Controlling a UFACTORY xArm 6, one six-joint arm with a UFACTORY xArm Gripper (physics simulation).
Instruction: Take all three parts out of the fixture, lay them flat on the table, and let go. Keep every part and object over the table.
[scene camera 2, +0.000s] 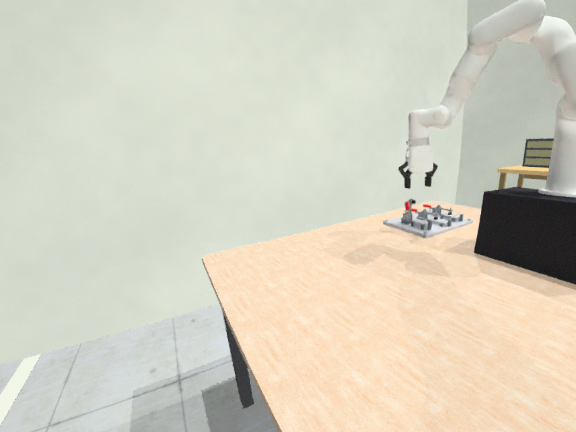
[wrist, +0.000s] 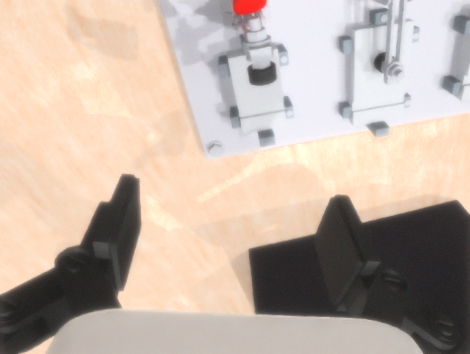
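Where they show: gripper, fingertip midpoint: (scene camera 2: 417, 187) (wrist: 234, 208); arm's base at its link origin: (scene camera 2: 563, 194).
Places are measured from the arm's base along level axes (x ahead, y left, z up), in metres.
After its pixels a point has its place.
Observation:
The fixture (scene camera 2: 393, 223) {x 0.528, y 0.108, z -0.184 m} (wrist: 317, 95) {x 0.384, y 0.023, z -0.184 m} is a pale plate at the table's far end. In the wrist view, a light grey block part (wrist: 260, 102) {x 0.411, y 0.074, z -0.157 m} sits between small posts at the left, a second part (wrist: 369, 92) {x 0.377, y -0.021, z -0.167 m} sits in the middle, and a third part (wrist: 466, 72) {x 0.365, y -0.110, z -0.164 m} shows partly at the right edge. The left clamp's black pad (scene camera 2: 413, 201) {x 0.463, y 0.069, z -0.080 m} (wrist: 262, 74) {x 0.466, y 0.064, z -0.075 m} looks raised on an upright arm. The middle clamp's arm (wrist: 393, 40) reaches over the second part, its pad (wrist: 380, 62) {x 0.406, y -0.031, z -0.159 m} at the part. My gripper (scene camera 2: 418, 186) {x 0.436, y 0.096, z -0.013 m} (wrist: 234, 208) {x 0.436, y 0.096, z -0.013 m} is open and empty, above the fixture's height.
Red clamp handles (scene camera 2: 407, 205) {x 0.493, y 0.060, z -0.104 m} (wrist: 250, 5) {x 0.498, y 0.057, z -0.089 m} stand up on the fixture. The black robot base (scene camera 2: 525, 235) {x 0.058, y 0.181, z -0.101 m} (wrist: 295, 280) {x 0.179, y 0.111, z -0.132 m} is close to the fixture's right in the scene view. The wooden table (scene camera 2: 390, 325) {x 0.187, y 0.669, z -0.198 m} (wrist: 75, 150) {x 0.420, y 0.280, z -0.198 m} has its far edge just behind the fixture.

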